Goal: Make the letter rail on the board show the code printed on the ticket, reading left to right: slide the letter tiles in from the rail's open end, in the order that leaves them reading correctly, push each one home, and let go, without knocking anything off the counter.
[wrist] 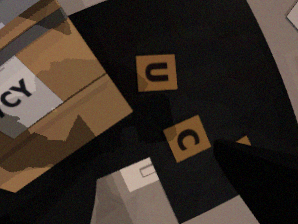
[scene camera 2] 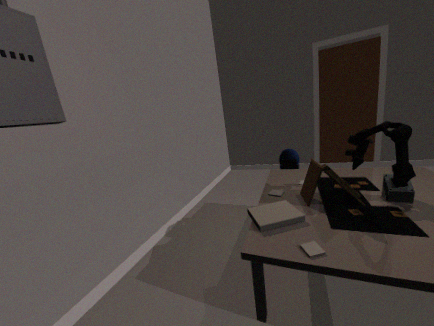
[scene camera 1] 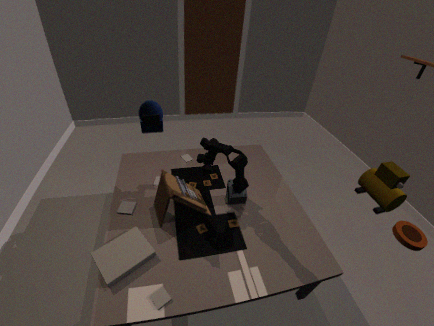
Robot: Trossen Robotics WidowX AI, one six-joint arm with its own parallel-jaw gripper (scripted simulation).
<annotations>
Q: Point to a box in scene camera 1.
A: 116,259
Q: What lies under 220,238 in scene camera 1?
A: A black mat.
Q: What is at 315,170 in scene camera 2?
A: A wooden board.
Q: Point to a box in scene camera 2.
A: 269,216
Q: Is my gripper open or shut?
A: Open.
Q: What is my gripper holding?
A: Nothing.
</annotations>
